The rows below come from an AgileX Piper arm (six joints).
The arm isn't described. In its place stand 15 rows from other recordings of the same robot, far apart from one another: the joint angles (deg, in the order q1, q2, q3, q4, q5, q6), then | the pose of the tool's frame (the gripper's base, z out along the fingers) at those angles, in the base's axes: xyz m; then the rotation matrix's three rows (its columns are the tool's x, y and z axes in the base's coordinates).
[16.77, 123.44, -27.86, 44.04, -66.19, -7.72] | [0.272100 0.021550 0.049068], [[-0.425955 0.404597 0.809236], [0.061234 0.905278 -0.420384], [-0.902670 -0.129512 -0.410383]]
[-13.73, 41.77, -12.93, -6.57, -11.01, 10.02] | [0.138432 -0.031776 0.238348], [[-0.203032 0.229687 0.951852], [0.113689 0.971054 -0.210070], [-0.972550 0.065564 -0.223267]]
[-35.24, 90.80, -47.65, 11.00, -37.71, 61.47] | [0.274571 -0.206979 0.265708], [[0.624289 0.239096 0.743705], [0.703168 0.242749 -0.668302], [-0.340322 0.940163 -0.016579]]
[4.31, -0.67, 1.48, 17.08, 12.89, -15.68] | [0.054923 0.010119 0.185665], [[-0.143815 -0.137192 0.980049], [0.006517 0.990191 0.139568], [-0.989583 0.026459 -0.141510]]
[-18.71, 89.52, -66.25, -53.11, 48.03, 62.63] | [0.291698 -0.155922 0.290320], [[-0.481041 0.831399 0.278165], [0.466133 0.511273 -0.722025], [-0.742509 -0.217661 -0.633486]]
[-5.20, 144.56, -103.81, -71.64, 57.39, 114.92] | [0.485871 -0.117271 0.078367], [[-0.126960 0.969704 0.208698], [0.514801 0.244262 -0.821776], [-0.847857 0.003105 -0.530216]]
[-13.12, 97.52, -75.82, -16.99, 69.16, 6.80] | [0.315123 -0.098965 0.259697], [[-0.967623 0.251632 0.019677], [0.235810 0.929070 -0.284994], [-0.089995 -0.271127 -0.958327]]
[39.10, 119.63, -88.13, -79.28, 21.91, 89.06] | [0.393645 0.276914 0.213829], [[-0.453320 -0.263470 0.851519], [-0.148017 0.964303 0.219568], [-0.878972 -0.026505 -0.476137]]
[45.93, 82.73, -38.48, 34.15, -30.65, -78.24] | [0.224286 0.194246 0.246571], [[0.261629 -0.448489 0.854639], [-0.753078 0.458977 0.471395], [-0.603675 -0.766941 -0.217665]]
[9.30, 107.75, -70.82, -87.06, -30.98, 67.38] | [0.401773 0.113195 0.226984], [[-0.278649 -0.708160 0.648740], [-0.331358 0.704906 0.627144], [-0.901419 -0.040212 -0.431076]]
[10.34, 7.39, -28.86, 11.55, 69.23, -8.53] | [0.002475 0.017769 0.268807], [[-0.637172 -0.362155 0.680335], [-0.192600 0.929537 0.314430], [-0.746269 0.069313 -0.662026]]
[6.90, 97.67, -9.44, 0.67, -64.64, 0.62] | [0.212150 0.024704 0.122292], [[-0.318273 -0.105163 0.942148], [-0.022572 0.994387 0.103369], [-0.947730 0.011634 -0.318861]]
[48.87, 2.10, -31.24, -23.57, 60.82, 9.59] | [0.018669 -0.026922 0.295469], [[-0.251688 -0.507949 0.823797], [-0.348316 0.841701 0.412571], [-0.902956 -0.183103 -0.388773]]
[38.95, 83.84, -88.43, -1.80, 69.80, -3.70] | [0.232566 0.184543 0.392415], [[-0.626474 -0.666080 0.404806], [-0.603260 0.743219 0.289315], [-0.493566 -0.062954 -0.867427]]
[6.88, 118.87, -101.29, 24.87, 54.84, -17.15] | [0.449091 0.085702 0.241193], [[-0.887419 -0.292394 0.356362], [-0.143450 0.909864 0.389320], [-0.438076 0.294370 -0.849374]]
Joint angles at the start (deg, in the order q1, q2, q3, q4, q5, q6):
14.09, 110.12, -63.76, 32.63, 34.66, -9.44
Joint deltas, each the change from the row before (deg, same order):
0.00, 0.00, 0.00, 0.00, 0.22, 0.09
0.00, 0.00, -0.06, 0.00, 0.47, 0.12
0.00, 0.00, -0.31, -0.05, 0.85, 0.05
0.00, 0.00, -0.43, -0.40, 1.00, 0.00
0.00, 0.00, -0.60, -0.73, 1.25, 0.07
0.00, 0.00, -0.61, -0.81, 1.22, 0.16
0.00, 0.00, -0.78, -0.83, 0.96, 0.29
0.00, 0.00, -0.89, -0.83, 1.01, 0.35
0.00, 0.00, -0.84, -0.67, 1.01, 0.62
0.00, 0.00, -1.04, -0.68, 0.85, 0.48
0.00, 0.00, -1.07, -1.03, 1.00, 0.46
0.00, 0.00, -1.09, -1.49, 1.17, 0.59
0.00, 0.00, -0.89, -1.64, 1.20, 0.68
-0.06, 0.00, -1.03, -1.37, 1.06, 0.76
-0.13, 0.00, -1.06, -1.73, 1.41, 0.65
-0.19, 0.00, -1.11, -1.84, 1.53, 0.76
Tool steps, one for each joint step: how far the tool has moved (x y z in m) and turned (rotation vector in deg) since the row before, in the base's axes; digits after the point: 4 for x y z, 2 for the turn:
-0.0003, 0.0001, 0.0000, 0.05, 0.23, 0.01
-0.0005, 0.0002, 0.0001, 0.11, 0.41, 0.08
-0.0001, 0.0005, 0.0010, 0.17, 0.48, 0.33
0.0001, 0.0004, 0.0014, -0.06, 0.41, 0.67
0.0003, 0.0003, 0.0019, -0.23, 0.44, 0.91
0.0003, 0.0002, 0.0019, -0.29, 0.43, 0.86
0.0014, 0.0002, 0.0026, -0.30, 0.07, 0.63
0.0017, 0.0003, 0.0031, -0.28, 0.04, 0.58
0.0015, 0.0003, 0.0030, -0.15, 0.22, 0.22
0.0024, 0.0004, 0.0039, -0.16, -0.18, 0.28
0.0022, 0.0000, 0.0038, -0.45, -0.15, 0.54
0.0019, -0.0005, 0.0037, -0.82, -0.06, 0.71
0.0012, -0.0009, 0.0029, -1.02, 0.16, 0.68
0.0020, -0.0010, 0.0036, -0.80, -0.03, 0.31
0.0017, -0.0019, 0.0036, -1.16, 0.16, 0.59
0.0017, -0.0025, 0.0038, -1.28, 0.23, 0.45

